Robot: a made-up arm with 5 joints.
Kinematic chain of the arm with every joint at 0, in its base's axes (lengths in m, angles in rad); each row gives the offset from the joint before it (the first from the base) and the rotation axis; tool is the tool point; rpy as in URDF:
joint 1: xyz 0.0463 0 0.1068 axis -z
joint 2: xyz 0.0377 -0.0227 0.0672 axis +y
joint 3: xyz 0.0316 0 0.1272 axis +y
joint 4: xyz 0.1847 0 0.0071 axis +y
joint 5: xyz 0.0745 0.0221 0 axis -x
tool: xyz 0 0 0 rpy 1.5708 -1.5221 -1.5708
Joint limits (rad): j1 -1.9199..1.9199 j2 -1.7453..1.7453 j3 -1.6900..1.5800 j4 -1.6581..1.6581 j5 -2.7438..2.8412
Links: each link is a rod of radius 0.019 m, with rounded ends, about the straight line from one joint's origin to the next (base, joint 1, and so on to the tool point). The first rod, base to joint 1, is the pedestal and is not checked.
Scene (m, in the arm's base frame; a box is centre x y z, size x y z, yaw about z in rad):
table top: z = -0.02
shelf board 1: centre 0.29 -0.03 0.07 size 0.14 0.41 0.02 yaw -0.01
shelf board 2: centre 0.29 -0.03 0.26 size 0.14 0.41 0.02 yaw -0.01
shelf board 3: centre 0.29 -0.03 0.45 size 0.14 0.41 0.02 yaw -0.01
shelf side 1: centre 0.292 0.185 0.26 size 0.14 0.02 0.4 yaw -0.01
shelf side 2: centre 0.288 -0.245 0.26 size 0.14 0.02 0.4 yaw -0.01
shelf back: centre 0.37 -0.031 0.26 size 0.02 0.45 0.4 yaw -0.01
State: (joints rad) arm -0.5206 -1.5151 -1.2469 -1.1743 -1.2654
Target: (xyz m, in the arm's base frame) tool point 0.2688 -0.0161 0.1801
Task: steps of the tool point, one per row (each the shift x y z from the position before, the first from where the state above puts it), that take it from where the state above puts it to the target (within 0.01 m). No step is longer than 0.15 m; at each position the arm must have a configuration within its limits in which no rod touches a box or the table.
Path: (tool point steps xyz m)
1: -0.0072 0.0229 0.0901
2: 0.0395 0.0403 0.0826
3: 0.0806 0.0447 0.0493
4: 0.1010 0.0353 0.0000
5: 0.0925 0.0179 -0.0495
6: 0.0690 0.0001 -0.0675
7: 0.0206 -0.0107 -0.0803
8: -0.0219 -0.0087 -0.0659
9: 0.0300 -0.0026 -0.0062
10: 0.0277 -0.0017 -0.0031
11: 0.0240 -0.0006 -0.0003
12: 0.0191 0.0003 0.0020
13: 0.0131 0.0013 0.0035
14: 0.0065 0.0021 0.0041

